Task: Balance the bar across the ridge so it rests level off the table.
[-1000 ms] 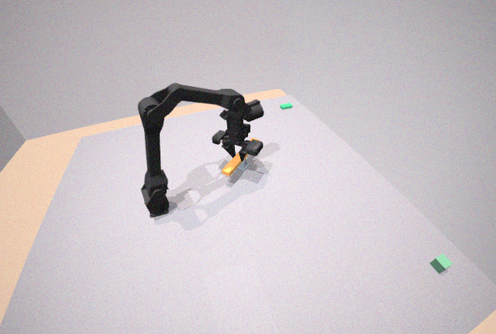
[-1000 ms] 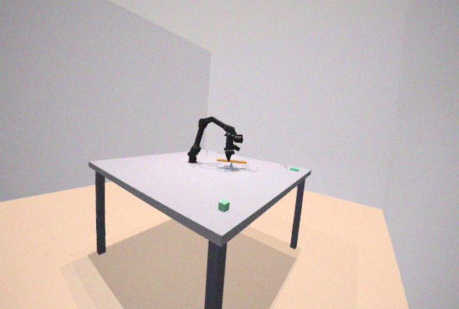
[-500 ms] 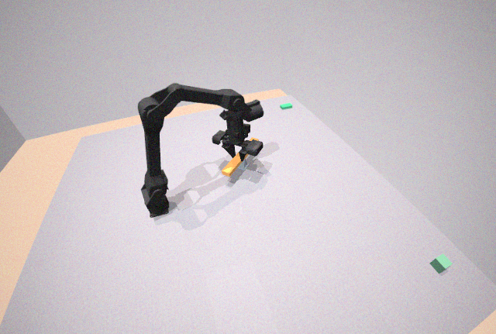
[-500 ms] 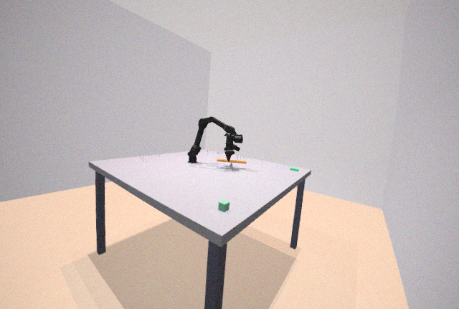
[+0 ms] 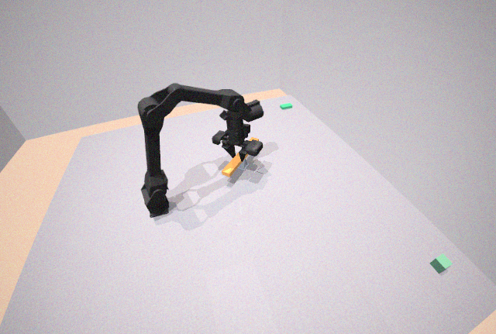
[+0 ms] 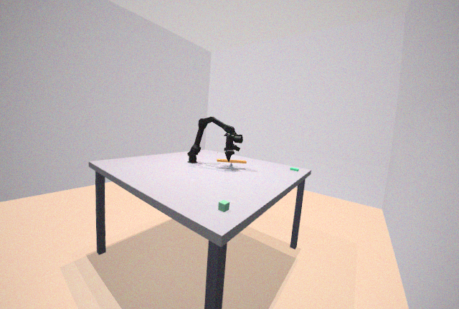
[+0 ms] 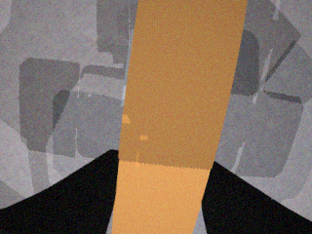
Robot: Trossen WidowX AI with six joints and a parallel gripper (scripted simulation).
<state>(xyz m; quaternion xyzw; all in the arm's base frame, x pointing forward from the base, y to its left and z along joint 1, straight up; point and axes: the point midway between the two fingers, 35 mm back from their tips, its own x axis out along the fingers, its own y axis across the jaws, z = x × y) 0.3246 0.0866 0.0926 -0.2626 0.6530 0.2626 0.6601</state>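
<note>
Right now my gripper tip is 2 cm short of the bar and 2 cm to the right of it. The rest, counted from my gripper tip: green cube: 42 cm ahead, 59 cm to the right, 4 cm below; then flat green block: 42 cm ahead, 41 cm to the left, 5 cm below.
</note>
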